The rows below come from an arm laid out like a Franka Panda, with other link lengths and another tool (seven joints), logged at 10 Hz.
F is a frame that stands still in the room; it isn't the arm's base.
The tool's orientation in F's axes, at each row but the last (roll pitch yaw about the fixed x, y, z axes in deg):
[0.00, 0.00, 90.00]
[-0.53, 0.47, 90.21]
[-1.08, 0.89, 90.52]
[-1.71, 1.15, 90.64]
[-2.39, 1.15, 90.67]
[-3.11, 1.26, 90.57]
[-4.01, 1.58, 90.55]
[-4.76, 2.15, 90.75]
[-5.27, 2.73, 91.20]
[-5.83, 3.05, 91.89]
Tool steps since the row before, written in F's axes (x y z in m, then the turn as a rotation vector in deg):
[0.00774, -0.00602, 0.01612, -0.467, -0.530, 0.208]
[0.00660, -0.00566, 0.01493, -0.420, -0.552, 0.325]
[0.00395, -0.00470, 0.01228, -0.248, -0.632, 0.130]
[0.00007, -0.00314, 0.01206, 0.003, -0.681, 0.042]
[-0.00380, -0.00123, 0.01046, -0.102, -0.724, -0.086]
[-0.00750, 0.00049, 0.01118, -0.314, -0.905, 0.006]
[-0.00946, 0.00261, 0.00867, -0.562, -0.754, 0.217]
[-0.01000, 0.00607, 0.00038, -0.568, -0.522, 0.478]
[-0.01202, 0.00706, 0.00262, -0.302, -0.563, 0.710]
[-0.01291, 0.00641, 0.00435, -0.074, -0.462, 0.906]
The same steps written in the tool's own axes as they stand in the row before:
[-0.00602, -0.00774, 0.01612, -0.530, 0.467, 0.208]
[-0.00581, -0.00672, 0.01482, -0.553, 0.419, 0.324]
[-0.00493, -0.00414, 0.01213, -0.632, 0.251, 0.125]
[-0.00338, -0.00039, 0.01199, -0.682, 0.004, 0.028]
[-0.00140, 0.00338, 0.01058, -0.721, 0.115, -0.096]
[0.00032, 0.00688, 0.01158, -0.902, 0.323, 0.004]
[0.00246, 0.00880, 0.00938, -0.754, 0.554, 0.236]
[0.00618, 0.00983, 0.00143, -0.532, 0.535, 0.504]
[0.00718, 0.01155, 0.00404, -0.590, 0.250, 0.709]
[0.00659, 0.01215, 0.00597, -0.507, -0.001, 0.885]

